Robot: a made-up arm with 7 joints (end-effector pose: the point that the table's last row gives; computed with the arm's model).
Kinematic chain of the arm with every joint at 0, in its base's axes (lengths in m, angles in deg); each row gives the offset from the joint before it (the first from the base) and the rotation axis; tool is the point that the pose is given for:
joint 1: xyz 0 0 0.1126 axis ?
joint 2: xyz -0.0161 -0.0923 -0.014 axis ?
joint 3: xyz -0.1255 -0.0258 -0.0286 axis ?
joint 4: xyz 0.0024 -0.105 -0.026 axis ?
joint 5: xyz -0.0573 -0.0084 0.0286 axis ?
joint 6: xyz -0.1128 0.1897 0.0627 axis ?
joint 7: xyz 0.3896 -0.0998 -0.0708 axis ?
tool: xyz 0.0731 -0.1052 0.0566
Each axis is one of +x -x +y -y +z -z.
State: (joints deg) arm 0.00 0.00 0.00 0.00 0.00 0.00 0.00
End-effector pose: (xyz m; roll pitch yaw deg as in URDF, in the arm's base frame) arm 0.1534 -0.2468 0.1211 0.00 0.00 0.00
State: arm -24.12 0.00 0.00 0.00 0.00 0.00 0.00
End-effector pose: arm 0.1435 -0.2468 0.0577 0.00 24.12 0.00
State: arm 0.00 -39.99 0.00 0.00 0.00 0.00 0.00
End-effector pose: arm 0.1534 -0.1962 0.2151 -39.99 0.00 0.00
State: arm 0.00 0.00 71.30 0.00 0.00 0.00 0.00
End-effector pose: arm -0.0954 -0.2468 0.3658 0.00 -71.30 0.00
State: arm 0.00 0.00 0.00 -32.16 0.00 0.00 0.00
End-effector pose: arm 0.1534 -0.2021 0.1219 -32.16 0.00 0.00
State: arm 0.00 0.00 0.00 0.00 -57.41 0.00 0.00
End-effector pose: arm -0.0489 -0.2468 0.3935 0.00 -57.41 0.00
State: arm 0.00 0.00 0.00 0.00 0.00 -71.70 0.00
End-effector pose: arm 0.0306 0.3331 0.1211 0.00 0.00 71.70
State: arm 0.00 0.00 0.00 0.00 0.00 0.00 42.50
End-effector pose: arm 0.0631 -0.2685 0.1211 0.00 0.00 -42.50
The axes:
joint 1: -y
joint 2: +x
joint 3: -y
joint 4: +x
joint 5: +y
joint 6: -z
joint 7: -z

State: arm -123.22 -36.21 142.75 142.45 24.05 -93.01 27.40
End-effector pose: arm 0.3340 -0.7437 0.3350 -139.44 -32.72 -54.96
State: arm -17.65 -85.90 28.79 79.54 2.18 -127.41 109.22
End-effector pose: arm -0.4886 0.1622 0.4059 6.66 14.30 48.45
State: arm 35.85 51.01 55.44 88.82 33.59 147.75 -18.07
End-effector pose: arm 0.0207 -0.0841 -0.7599 97.35 29.04 30.55
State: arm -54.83 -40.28 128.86 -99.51 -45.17 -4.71 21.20
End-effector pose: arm -0.1216 0.1075 0.2434 -167.75 -21.79 118.01
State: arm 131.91 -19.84 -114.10 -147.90 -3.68 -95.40 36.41
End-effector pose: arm 0.1272 -0.6014 -0.4740 -141.43 28.32 -59.53
